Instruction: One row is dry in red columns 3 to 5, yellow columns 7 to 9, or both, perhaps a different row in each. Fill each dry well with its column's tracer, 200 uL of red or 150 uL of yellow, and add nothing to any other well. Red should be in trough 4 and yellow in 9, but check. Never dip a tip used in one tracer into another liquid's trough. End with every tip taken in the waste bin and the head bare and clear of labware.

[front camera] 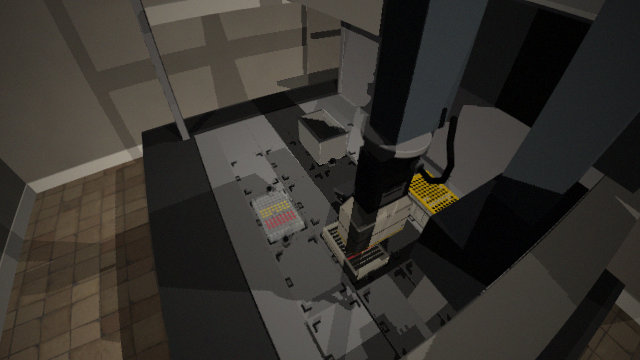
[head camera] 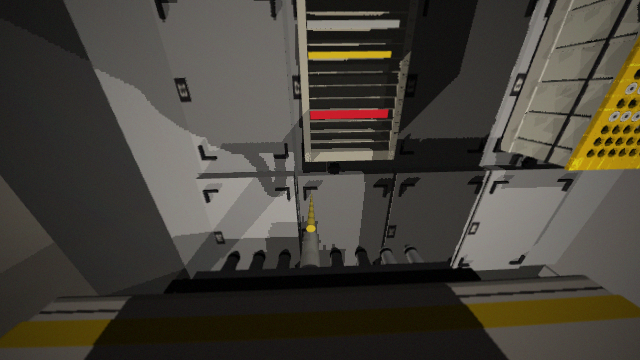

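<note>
The pipetting head (front camera: 377, 220) (head camera: 320, 281) carries one tip (head camera: 311, 212) on its fourth channel from the left in the head view; it is yellow toward the point and grey above. The other channel ends are bare. The trough rack (front camera: 374, 266) (head camera: 349, 156) lies ahead of the tip in the head view, with a red strip (head camera: 349, 114), a yellow strip (head camera: 349, 54) and a pale strip (head camera: 353, 24); its numbers are unreadable. The well plate (front camera: 277, 215) has red and yellow wells, too small to judge singly. The parked plate gripper's fingers cannot be made out.
An open-topped waste bin (front camera: 312, 142) stands at the back of the deck. A yellow tip rack (front camera: 432, 192) (head camera: 580, 161) with some pale tips stands right, beside a pale gridded carrier (head camera: 540, 125). Black corner clips mark the deck positions.
</note>
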